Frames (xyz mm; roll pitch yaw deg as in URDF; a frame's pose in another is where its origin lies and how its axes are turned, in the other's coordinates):
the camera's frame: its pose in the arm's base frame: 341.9 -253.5 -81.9 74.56 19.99 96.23
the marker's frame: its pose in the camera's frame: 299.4 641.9 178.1 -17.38 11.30 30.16
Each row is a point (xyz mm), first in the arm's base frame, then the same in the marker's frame.
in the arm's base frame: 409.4 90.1 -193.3
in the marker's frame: -266.0 -531.6 -302.1
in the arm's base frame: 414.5 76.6 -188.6
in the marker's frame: -279.8 -525.8 -299.6
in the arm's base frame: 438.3 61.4 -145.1
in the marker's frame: -298.8 -496.0 -261.7
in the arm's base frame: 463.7 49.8 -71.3
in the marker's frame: -312.0 -442.9 -204.8
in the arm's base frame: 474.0 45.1 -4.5
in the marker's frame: -313.4 -390.9 -161.5
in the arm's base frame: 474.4 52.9 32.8
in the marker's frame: -302.5 -362.6 -138.3
